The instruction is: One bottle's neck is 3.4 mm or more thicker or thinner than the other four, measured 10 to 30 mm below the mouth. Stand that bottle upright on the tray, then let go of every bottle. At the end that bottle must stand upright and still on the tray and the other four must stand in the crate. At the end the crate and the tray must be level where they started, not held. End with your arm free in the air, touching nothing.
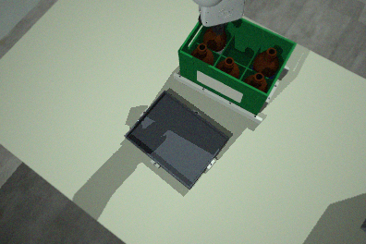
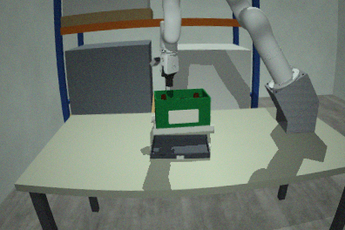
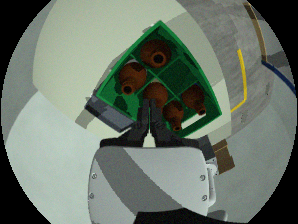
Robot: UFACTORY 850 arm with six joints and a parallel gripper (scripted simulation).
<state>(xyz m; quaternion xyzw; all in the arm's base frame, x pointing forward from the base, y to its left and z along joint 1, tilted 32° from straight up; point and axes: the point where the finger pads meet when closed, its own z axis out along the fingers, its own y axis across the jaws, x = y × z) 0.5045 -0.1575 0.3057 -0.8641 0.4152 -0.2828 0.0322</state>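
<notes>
The green crate lies 16 cm below my hand and 6 cm behind it. The rest, counted from my hand: dark grey tray (26 cm to the left, 23 cm below, 2 cm ahead).
</notes>
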